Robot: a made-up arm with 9 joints.
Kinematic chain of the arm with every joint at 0, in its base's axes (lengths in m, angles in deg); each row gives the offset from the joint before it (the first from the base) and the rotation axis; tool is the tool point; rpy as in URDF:
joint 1: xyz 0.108 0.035 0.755 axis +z
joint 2: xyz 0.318 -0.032 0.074 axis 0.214 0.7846 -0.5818
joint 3: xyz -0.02 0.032 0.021 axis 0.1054 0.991 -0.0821
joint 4: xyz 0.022 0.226 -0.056 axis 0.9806 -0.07 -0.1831
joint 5: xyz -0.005 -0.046 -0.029 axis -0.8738 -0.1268 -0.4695
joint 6: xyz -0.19 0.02 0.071 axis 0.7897 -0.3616 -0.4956
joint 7: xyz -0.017 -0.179 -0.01 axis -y
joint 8: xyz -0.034 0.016 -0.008 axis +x
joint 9: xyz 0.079 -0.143 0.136 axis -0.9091 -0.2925 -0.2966
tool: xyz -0.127 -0.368 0.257 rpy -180 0 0
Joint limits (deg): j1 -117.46..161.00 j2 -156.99..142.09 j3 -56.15..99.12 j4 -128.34..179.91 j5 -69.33..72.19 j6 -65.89..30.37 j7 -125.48..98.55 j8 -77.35..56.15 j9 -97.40..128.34
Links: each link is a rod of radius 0.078 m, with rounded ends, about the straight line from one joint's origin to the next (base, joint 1, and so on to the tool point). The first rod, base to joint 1, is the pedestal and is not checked.
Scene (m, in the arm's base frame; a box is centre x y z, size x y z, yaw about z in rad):
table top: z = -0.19
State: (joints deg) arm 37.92 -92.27 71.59 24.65 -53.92 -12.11 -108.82 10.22 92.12
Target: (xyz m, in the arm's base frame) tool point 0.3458 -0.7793 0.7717
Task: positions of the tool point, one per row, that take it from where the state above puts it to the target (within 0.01 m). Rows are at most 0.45 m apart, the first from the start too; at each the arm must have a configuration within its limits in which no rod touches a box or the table.
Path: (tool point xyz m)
1: 0.6485 0.3771 0.6662
2: 0.8244 0.1198 0.6511
3: 0.8487 -0.2294 0.6676
4: 0.6797 -0.5667 0.7121
5: 0.3458 -0.7793 0.7717

